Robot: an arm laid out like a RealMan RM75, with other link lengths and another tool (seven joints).
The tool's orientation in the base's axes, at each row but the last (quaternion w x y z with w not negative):
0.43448 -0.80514 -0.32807 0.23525
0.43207 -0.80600 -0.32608 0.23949
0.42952 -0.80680 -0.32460 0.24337
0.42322 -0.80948 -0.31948 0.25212
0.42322 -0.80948 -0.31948 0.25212
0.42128 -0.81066 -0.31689 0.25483
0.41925 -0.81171 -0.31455 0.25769
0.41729 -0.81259 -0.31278 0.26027
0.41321 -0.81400 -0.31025 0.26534
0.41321 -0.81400 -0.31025 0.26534
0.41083 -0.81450 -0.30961 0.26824
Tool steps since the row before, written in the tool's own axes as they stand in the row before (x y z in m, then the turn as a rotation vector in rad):
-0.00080 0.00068 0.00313 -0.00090 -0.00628 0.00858
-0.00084 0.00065 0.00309 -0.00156 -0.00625 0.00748
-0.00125 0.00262 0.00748 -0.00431 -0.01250 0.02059
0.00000 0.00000 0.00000 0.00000 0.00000 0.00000
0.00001 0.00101 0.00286 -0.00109 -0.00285 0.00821
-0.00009 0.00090 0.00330 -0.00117 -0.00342 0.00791
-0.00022 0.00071 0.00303 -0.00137 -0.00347 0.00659
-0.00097 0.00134 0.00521 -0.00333 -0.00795 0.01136
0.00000 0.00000 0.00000 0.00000 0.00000 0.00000
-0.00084 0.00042 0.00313 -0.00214 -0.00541 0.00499
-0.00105 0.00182 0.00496 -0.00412 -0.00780 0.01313
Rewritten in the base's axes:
-0.00240 0.00084 -0.00211 -0.00834 0.00658 0.00106
-0.00242 0.00079 -0.00205 -0.00804 0.00549 0.00166
-0.00504 0.00199 -0.00592 -0.02065 0.01311 0.00058
0.00000 0.00000 0.00000 0.00000 0.00000 0.00000
-0.00163 0.00106 -0.00233 -0.00717 0.00475 -0.00166
-0.00204 0.00126 -0.00245 -0.00719 0.00479 -0.00102
-0.00200 0.00109 -0.00213 -0.00643 0.00398 -0.00026
-0.00382 0.00137 -0.00366 -0.01231 0.00706 0.00136
0.00000 0.00000 0.00000 0.00000 0.00000 0.00000
-0.00259 0.00079 -0.00182 -0.00641 0.00351 0.00232
-0.00361 0.00088 -0.00390 -0.01403 0.00729 0.00046

